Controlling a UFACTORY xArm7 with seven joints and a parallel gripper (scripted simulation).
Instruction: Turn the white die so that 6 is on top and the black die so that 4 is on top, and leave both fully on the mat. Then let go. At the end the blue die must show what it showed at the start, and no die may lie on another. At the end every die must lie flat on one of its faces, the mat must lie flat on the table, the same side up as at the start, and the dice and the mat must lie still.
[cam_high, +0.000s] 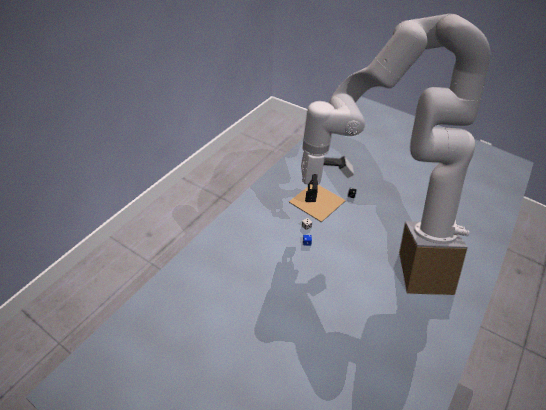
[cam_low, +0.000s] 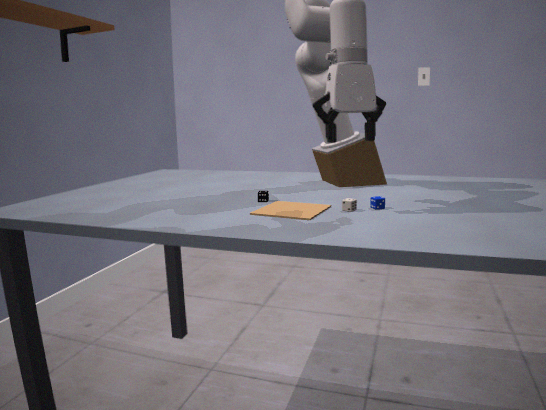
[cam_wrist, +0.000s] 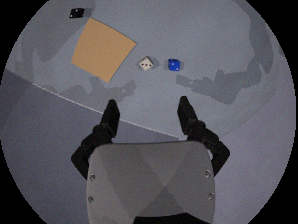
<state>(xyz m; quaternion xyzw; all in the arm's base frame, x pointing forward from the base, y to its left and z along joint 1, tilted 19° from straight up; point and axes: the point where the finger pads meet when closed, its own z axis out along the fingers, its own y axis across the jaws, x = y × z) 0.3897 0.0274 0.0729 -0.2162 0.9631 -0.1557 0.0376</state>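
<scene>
Right now the white die is 15 cm below my hand and 1 cm behind it. Also, from my hand: blue die 15 cm below, 7 cm to the left, 3 cm behind; then black die 21 cm to the right, 15 cm below, 10 cm behind; then mat 16 cm below, 13 cm to the right.
</scene>
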